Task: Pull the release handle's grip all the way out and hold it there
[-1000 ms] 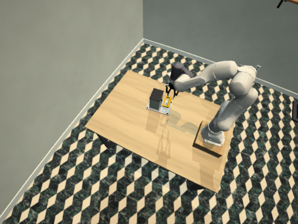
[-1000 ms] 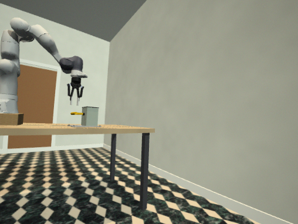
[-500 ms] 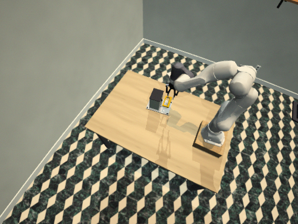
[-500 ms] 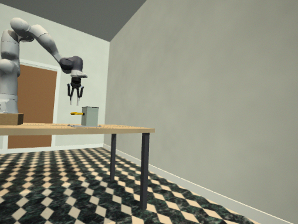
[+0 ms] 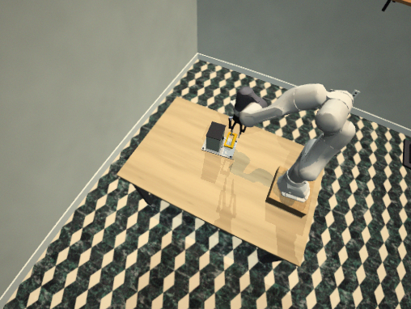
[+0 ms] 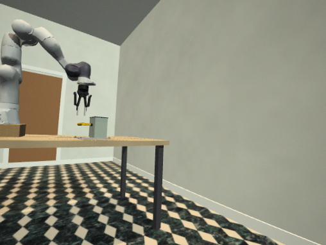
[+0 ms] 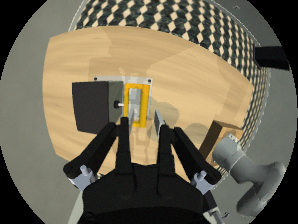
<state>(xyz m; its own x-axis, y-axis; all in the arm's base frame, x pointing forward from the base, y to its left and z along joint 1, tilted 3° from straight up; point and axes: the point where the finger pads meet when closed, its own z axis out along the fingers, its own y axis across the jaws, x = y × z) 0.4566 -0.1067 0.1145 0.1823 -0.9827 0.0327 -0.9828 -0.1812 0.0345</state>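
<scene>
Right now my hand is 10 cm short of the plate, 2 cm to the right of it and 20 cm above it.
</scene>
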